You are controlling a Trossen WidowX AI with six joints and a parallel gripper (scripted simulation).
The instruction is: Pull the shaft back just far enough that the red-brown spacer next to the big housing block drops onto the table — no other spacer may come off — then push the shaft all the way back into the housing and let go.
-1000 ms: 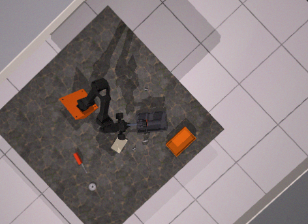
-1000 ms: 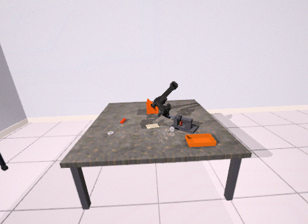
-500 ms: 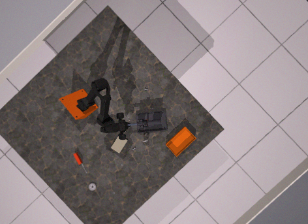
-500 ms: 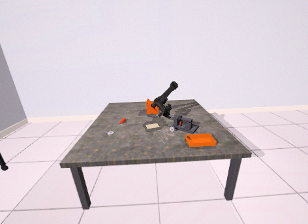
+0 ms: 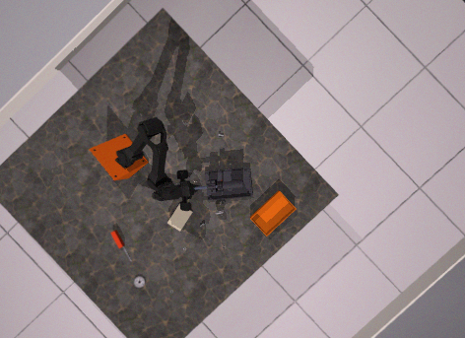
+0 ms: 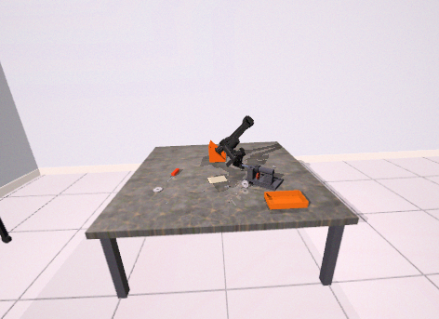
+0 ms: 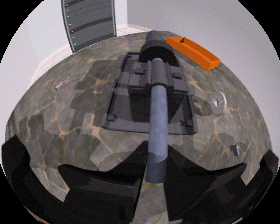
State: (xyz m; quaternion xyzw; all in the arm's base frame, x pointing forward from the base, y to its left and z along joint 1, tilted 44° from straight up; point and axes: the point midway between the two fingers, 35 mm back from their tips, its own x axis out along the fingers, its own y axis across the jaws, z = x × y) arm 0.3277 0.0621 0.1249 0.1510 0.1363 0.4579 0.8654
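Right now the blue-grey shaft is 3 cm to the left of my gripper tip, 3 cm ahead of it and 3 cm above it. Also, from my gripper tip: beige card 19 cm to the right, 5 cm below, 3 cm ahead; then red-brown spacer 8 cm to the left, 7 cm ahead, 2 cm below; then small grey part 16 cm ahead, 3 cm below, 2 cm to the right.
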